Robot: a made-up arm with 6 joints.
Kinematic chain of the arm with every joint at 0, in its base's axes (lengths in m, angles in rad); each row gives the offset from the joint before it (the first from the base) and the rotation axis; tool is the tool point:
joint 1: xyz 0 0 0.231 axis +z
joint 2: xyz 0 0.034 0 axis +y
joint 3: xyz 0 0 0.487 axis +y
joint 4: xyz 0 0 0.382 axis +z
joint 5: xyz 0 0 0 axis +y
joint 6: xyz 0 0 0.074 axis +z
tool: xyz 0 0 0
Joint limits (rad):
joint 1: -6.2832..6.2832
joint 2: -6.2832..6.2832
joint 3: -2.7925..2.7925
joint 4: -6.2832..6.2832
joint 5: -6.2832..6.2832
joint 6: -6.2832..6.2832
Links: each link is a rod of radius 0.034 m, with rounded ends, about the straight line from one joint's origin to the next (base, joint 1, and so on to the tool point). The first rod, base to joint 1, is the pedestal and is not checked.
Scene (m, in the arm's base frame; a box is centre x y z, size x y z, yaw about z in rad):
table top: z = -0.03
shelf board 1: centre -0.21 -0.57 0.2 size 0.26 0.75 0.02 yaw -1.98
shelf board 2: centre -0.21 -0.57 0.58 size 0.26 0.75 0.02 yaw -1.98
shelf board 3: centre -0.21 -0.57 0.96 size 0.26 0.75 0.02 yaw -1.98
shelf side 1: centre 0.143 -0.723 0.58 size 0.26 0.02 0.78 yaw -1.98
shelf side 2: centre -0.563 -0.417 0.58 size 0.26 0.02 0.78 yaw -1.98
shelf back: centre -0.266 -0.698 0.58 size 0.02 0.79 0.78 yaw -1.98
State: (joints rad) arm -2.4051 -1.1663 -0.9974 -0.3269 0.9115 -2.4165
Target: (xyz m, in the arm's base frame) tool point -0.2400 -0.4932 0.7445
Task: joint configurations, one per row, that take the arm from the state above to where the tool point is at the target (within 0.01 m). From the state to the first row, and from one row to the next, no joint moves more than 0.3 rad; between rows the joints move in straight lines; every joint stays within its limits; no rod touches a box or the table.
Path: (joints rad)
1: -2.6746 -1.0369 -1.0760 -0.2979 0.9304 -2.4165
2: -2.9442 -0.9076 -1.1545 -0.2690 0.9493 -2.4165
3: -3.2137 -0.7782 -1.2331 -0.2400 0.9682 -2.4165
4: -3.4832 -0.6489 -1.3116 -0.2111 0.9871 -2.4165
5: -3.7528 -0.5195 -1.3902 -0.1821 1.0060 -2.4165
6: -4.0223 -0.3901 -1.4688 -0.1532 1.0248 -2.4165
7: -4.2918 -0.2608 -1.5473 -0.1242 1.0437 -2.4165
8: -4.5614 -0.1314 -1.6259 -0.0953 1.0626 -2.4165
9: -4.8309 -0.0020 -1.7045 -0.0663 1.0815 -2.4165
10: -5.1004 0.1273 -1.7830 -0.0374 1.1004 -2.4165
11: -5.1033 -0.0670 -1.5712 -0.0308 1.0738 -2.4165
12: -5.1061 -0.2614 -1.3594 -0.0243 1.0472 -2.4165

